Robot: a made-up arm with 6 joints.
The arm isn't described. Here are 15 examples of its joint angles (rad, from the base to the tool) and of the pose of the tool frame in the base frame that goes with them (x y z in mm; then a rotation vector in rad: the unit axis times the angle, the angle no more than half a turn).
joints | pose
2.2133 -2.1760 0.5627 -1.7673 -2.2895 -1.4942 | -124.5 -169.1 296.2 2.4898 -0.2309 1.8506
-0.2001 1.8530 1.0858 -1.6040 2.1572 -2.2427 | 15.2 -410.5 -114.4 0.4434 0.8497 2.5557
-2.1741 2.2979 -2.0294 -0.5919 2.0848 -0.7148 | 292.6 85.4 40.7 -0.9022 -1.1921 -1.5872
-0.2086 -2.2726 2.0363 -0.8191 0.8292 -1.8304 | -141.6 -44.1 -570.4 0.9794 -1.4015 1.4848
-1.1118 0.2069 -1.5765 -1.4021 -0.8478 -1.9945 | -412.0 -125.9 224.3 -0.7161 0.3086 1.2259
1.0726 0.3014 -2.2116 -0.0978 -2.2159 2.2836 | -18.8 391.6 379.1 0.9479 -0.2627 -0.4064
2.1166 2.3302 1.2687 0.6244 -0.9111 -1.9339 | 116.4 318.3 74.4 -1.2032 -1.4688 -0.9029
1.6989 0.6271 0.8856 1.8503 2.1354 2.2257 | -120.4 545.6 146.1 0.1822 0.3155 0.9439
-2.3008 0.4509 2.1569 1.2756 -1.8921 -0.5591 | -125.0 -206.7 9.7 -1.7006 1.1833 -0.2392
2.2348 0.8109 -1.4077 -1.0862 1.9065 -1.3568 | 41.3 -424.0 287.4 1.3922 0.5550 1.9789
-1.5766 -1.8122 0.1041 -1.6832 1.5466 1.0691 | -174.8 32.0 -350.5 0.0269 2.2778 -0.1964
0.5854 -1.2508 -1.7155 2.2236 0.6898 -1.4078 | -5.5 106.1 632.4 0.9303 0.7746 -0.7490
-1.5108 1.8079 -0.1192 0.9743 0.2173 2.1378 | 172.4 -210.4 522.5 2.8068 0.7824 -0.1857
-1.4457 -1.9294 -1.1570 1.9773 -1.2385 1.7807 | -272.7 -200.2 -181.4 -1.3514 1.0025 -1.4045
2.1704 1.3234 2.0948 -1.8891 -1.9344 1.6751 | -150.4 307.0 246.7 -0.4841 0.9838 -0.1395
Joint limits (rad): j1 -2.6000..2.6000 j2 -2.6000..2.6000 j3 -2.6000..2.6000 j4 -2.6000..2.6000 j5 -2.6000..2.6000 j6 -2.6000..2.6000
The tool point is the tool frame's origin. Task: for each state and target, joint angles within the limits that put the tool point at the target. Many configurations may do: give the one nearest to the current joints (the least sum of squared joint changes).
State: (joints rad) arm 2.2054 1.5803 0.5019 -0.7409 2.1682 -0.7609
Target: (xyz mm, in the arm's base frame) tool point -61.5 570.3 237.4
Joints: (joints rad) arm 2.3083 2.0993 0.9073 -0.7788 1.7479 -0.8215
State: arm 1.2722 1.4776 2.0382 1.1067 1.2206 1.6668
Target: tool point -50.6 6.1 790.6
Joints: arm 1.8952 1.4964 2.6000 1.1624 1.6339 1.6692
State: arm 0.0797 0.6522 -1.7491 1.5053 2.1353 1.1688
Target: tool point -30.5 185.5 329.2
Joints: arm -0.6110 0.6016 -2.1651 1.1216 2.2318 1.1744
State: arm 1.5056 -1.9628 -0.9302 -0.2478 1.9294 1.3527
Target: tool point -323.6 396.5 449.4
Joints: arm 0.9547 -1.6820 -0.4735 0.1391 2.1742 1.4003
